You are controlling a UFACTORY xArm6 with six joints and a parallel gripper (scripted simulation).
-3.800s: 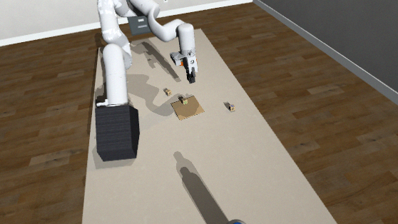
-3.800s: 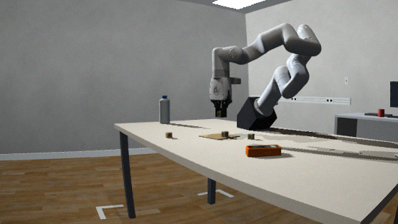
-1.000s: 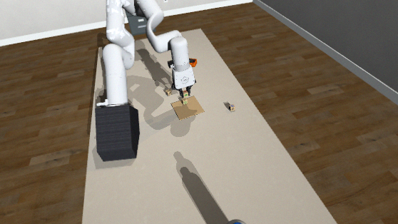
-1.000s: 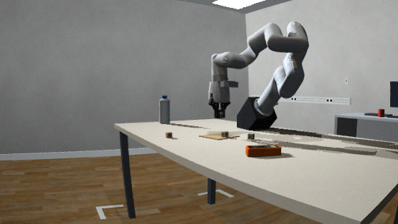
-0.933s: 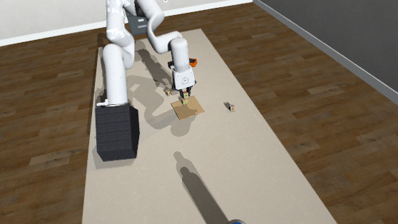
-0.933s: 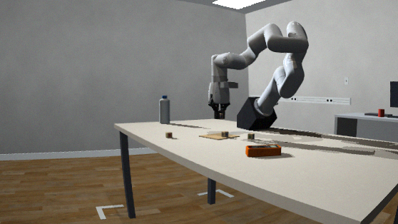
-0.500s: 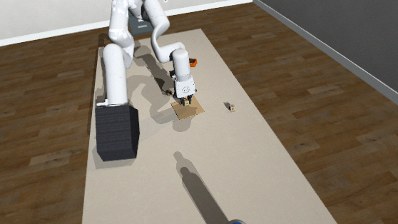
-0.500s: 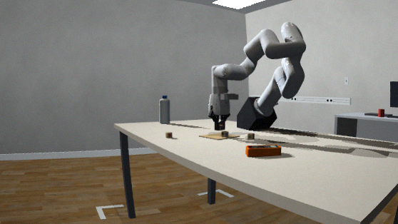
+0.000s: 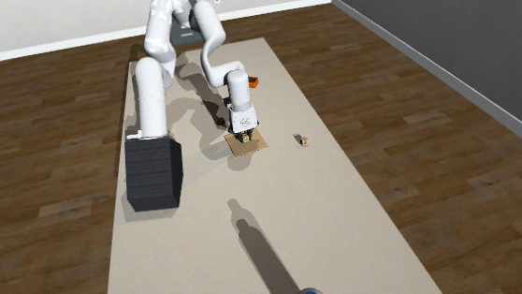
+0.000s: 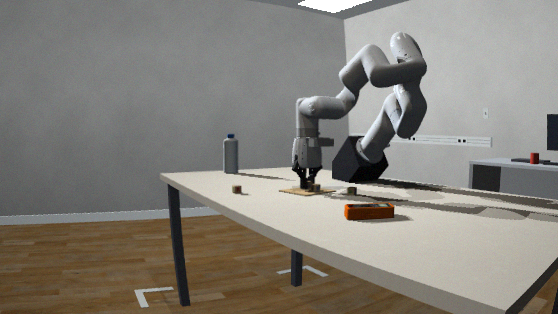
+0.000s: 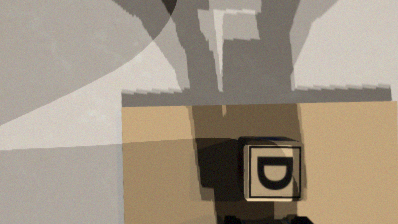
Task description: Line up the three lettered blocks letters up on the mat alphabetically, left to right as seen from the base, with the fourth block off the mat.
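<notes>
The thin mat lies 3 cm below my hand. The rest, counted from my hand: grey bottle (70 cm to the right, 6 cm above, 1 cm ahead).
</notes>
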